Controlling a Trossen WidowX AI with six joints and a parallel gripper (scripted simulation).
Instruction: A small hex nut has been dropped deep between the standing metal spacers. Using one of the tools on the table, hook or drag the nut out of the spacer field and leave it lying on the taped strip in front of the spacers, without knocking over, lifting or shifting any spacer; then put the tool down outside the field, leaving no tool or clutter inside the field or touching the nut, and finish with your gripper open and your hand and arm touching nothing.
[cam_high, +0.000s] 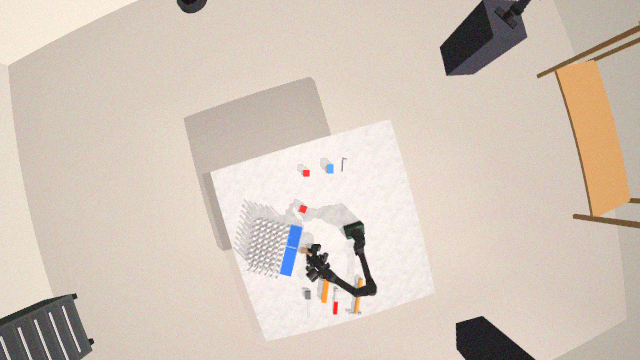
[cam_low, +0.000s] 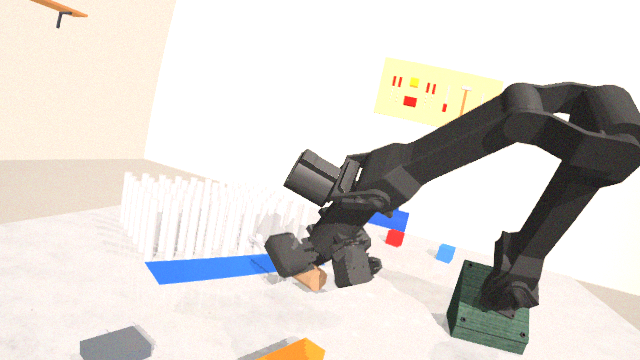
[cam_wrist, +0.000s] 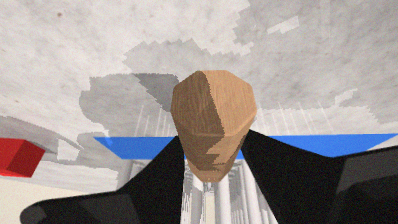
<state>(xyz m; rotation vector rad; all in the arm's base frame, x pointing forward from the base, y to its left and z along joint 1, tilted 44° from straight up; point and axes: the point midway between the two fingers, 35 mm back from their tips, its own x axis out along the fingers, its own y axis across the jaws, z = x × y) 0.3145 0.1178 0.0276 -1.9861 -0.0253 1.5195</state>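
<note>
My gripper tip is now 11 cm short of the blue taped strip and 3 cm above it. Also, from my gripper tip: hex nut: 26 cm ahead, 10 cm to the right, 3 cm below; then wooden-handled tool: 9 cm ahead, 4 cm to the right; then red-handled tool: 40 cm to the left, 14 cm behind, 3 cm below.
</note>
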